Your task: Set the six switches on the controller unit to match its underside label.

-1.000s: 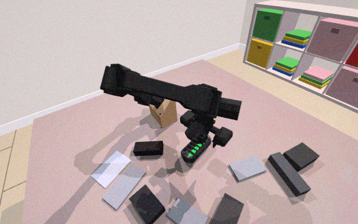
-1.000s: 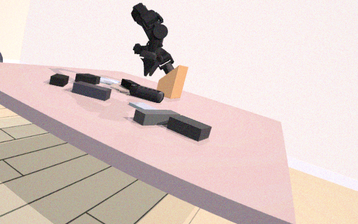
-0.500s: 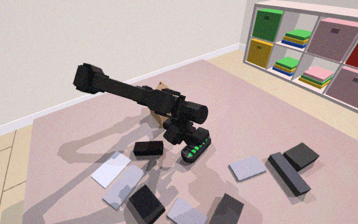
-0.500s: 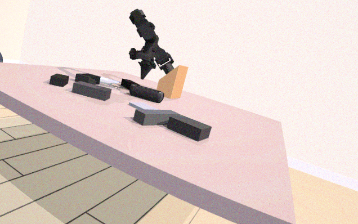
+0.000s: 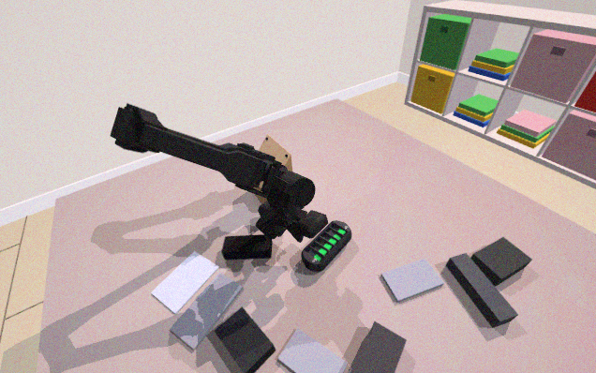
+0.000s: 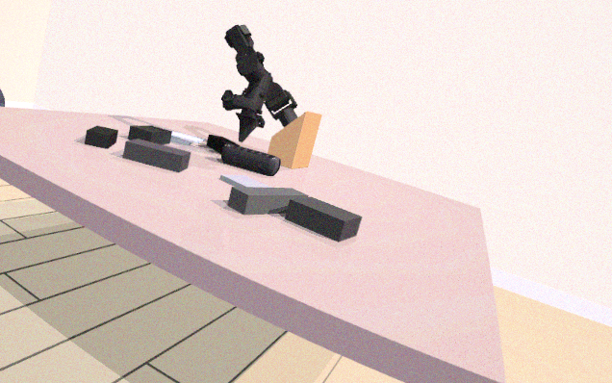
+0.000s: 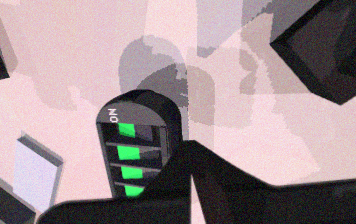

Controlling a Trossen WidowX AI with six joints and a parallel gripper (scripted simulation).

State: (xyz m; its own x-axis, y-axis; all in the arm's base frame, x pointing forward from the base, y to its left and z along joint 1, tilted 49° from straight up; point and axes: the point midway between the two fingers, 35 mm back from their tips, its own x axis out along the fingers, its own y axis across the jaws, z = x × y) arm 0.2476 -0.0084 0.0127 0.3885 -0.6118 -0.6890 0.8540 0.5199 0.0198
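Right now my gripper tip is 8 cm past the dark module, 12 cm to the left of it and 4 cm above it.
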